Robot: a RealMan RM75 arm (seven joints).
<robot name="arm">
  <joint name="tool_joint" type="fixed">
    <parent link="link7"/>
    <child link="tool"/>
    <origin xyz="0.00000 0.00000 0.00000" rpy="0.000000 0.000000 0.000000"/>
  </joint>
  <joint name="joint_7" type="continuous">
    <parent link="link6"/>
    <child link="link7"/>
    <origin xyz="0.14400 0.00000 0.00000" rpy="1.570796 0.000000 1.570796"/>
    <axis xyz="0 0 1"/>
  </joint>
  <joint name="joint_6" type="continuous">
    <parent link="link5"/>
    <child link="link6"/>
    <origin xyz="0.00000 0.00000 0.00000" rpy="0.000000 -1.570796 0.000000"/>
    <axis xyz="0 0 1"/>
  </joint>
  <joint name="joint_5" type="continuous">
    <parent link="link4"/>
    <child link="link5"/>
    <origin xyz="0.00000 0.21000 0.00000" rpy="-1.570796 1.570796 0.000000"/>
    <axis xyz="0 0 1"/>
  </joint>
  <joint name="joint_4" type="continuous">
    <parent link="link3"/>
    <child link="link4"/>
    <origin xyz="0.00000 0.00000 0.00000" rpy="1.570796 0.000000 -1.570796"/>
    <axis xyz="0 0 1"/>
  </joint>
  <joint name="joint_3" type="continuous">
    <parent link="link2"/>
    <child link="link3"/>
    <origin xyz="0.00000 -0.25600 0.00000" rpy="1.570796 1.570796 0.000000"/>
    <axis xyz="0 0 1"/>
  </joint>
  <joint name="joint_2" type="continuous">
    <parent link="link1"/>
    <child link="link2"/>
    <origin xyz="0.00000 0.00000 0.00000" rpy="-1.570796 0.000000 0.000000"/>
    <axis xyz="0 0 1"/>
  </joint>
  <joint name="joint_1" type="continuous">
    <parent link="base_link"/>
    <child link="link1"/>
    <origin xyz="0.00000 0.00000 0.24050" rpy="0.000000 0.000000 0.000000"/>
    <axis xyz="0 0 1"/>
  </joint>
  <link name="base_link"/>
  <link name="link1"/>
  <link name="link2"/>
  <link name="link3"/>
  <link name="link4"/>
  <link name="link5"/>
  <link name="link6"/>
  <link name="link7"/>
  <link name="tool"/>
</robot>
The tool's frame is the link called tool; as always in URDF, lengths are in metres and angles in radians. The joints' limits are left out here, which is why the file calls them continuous.
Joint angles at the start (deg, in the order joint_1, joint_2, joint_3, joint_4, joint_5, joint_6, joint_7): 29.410 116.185 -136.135 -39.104 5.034 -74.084 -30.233
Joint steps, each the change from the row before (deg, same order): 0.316 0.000 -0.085 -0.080 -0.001 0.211 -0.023; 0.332 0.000 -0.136 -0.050 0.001 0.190 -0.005; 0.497 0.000 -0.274 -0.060 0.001 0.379 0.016; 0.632 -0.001 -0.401 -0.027 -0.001 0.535 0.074; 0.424 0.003 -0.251 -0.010 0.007 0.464 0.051; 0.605 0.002 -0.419 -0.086 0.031 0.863 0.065; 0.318 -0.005 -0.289 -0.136 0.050 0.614 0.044; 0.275 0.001 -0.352 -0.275 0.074 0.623 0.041; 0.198 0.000 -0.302 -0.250 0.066 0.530 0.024; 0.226 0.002 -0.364 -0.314 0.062 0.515 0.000
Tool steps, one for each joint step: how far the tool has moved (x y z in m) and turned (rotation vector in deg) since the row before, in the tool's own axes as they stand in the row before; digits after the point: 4 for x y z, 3 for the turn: -0.0001 -0.0001 0.0019 -0.221 -0.205 -0.100; -0.0001 0.0001 0.0018 -0.270 -0.231 -0.071; -0.0001 0.0005 0.0026 -0.518 -0.280 -0.061; 0.0000 0.0010 0.0032 -0.756 -0.287 -0.017; 0.0003 0.0007 0.0021 -0.541 -0.083 -0.018; 0.0005 0.0013 0.0032 -0.875 -0.020 -0.011; 0.0002 0.0009 0.0019 -0.531 0.041 0.037; -0.0004 0.0011 0.0022 -0.490 -0.053 0.094; -0.0004 0.0010 0.0018 -0.401 -0.027 0.085; -0.0008 0.0011 0.0021 -0.427 -0.148 0.073
